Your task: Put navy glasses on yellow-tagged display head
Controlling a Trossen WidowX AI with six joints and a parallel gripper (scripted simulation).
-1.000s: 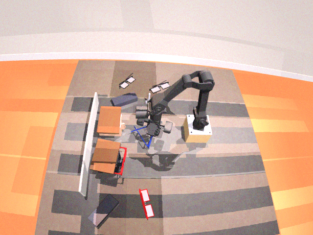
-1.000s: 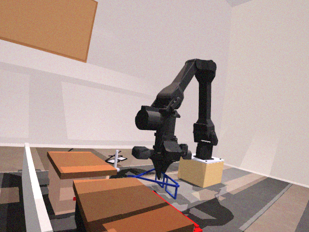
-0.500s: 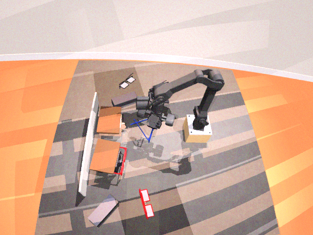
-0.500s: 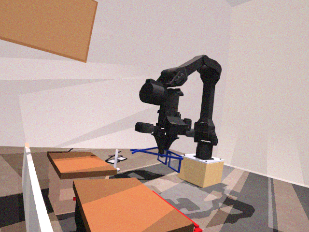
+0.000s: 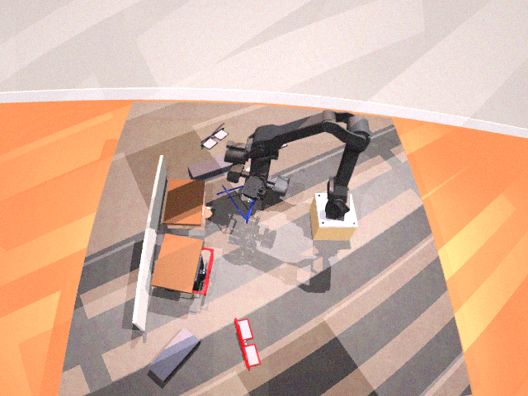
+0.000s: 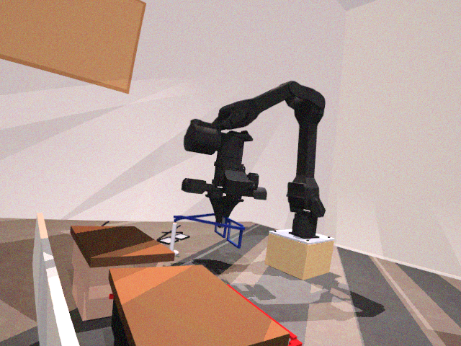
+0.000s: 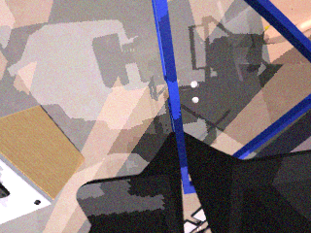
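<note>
Now: the white post stand 40 mm ahead of my gripper tip, 180 mm to the right of it and 90 mm below it. The rest, counted from my gripper tip: white upright panel: 310 mm ahead, 190 mm to the left, 60 mm below.
</note>
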